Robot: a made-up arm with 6 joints. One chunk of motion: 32 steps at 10 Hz.
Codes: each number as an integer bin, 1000 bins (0 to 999) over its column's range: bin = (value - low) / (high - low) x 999, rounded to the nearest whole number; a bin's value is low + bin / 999 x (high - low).
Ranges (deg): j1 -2.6..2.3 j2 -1..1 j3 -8.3..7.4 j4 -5.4..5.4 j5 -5.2..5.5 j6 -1.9..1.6
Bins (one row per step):
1: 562 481 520 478 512 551
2: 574 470 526 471 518 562
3: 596 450 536 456 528 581
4: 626 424 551 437 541 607
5: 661 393 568 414 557 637
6: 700 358 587 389 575 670
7: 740 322 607 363 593 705
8: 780 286 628 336 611 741
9: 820 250 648 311 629 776
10: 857 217 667 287 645 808
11: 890 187 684 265 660 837
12: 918 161 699 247 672 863
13: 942 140 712 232 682 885
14: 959 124 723 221 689 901
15: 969 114 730 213 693 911
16: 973 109 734 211 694 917
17: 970 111 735 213 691 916
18: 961 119 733 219 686 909
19: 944 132 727 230 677 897
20: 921 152 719 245 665 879
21: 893 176 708 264 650 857
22: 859 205 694 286 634 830
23: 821 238 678 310 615 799
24: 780 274 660 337 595 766
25: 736 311 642 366 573 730
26: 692 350 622 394 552 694
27: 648 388 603 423 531 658
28: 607 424 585 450 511 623
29: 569 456 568 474 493 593
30: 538 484 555 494 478 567
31: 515 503 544 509 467 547
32: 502 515 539 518 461 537
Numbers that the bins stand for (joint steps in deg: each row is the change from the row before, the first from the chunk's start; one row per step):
1: 0.157 -0.037 -0.128 -0.232 0.284 0.030
2: 0.215 -0.059 -0.034 -0.308 0.348 0.069
3: 0.323 -0.099 0.124 -0.470 0.455 0.136
4: 0.470 -0.151 0.359 -0.676 0.594 0.227
5: 0.642 -0.213 0.627 -0.924 0.766 0.332
6: 0.833 -0.283 0.925 -1.195 0.959 0.447
7: 1.030 -0.355 1.239 -1.476 1.151 0.570
8: 1.226 -0.427 1.569 -1.768 1.344 0.696
9: 1.422 -0.499 1.884 -2.038 1.537 0.819
10: 1.604 -0.566 2.182 -2.297 1.708 0.931
11: 1.765 -0.626 2.450 -2.535 1.869 1.032
12: 1.903 -0.678 2.685 -2.730 1.998 1.124
13: 2.020 -0.720 2.890 -2.892 2.105 1.201
14: 2.104 -0.752 3.062 -3.011 2.180 1.257
15: 2.153 -0.772 3.172 -3.097 2.223 1.292
16: 2.172 -0.782 3.235 -3.119 2.233 1.313
17: 2.158 -0.778 3.251 -3.097 2.201 1.309
18: 2.114 -0.762 3.220 -3.032 2.148 1.285
19: 2.030 -0.736 3.125 -2.914 2.051 1.243
20: 1.917 -0.696 3.000 -2.751 1.923 1.180
21: 1.780 -0.648 2.827 -2.546 1.762 1.103
22: 1.613 -0.590 2.607 -2.308 1.591 1.008
23: 1.427 -0.524 2.355 -2.049 1.387 0.899
24: 1.226 -0.451 2.072 -1.757 1.173 0.784
25: 1.010 -0.377 1.789 -1.443 0.937 0.658
26: 0.794 -0.299 1.475 -1.141 0.712 0.531
27: 0.578 -0.223 1.177 -0.827 0.487 0.405
28: 0.377 -0.151 0.894 -0.535 0.273 0.283
29: 0.191 -0.087 0.627 -0.276 0.080 0.178
30: 0.039 -0.031 0.422 -0.059 -0.080 0.086
31: -0.074 0.007 0.249 0.103 -0.198 0.016
32: -0.138 0.031 0.171 0.200 -0.262 -0.019

